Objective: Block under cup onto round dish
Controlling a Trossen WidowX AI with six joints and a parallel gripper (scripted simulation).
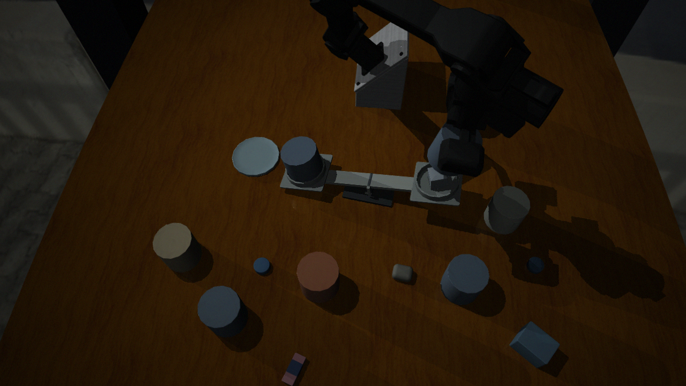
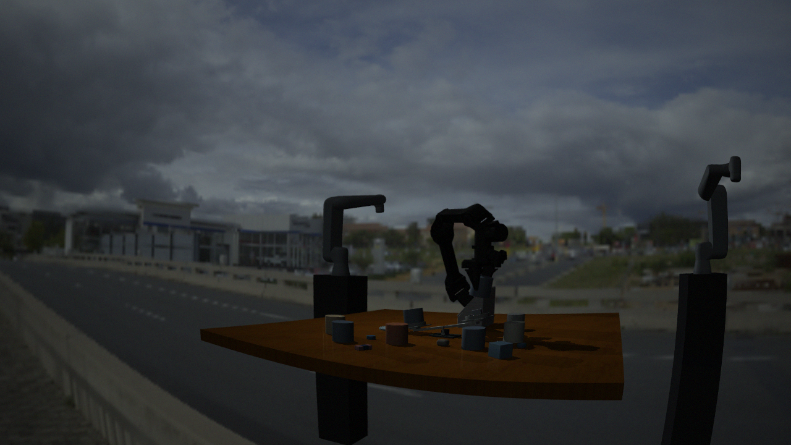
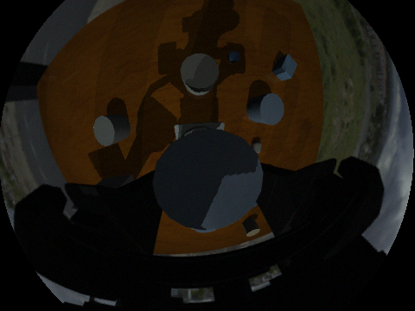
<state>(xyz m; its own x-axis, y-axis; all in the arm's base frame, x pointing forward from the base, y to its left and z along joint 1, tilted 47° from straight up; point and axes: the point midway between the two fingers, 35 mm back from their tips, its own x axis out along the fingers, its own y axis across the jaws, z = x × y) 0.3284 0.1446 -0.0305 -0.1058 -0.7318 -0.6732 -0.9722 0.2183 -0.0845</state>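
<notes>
Right now my gripper tip is 10 mm to the left of the grey block and 80 mm above it. From my gripper tip the other things lie so: grey pebble 150 mm ahead, 80 mm to the right, 160 mm below; blue box 280 mm ahead, 140 mm to the left, 150 mm below; round dish 110 mm behind, 370 mm to the right, 170 mm below.
</notes>
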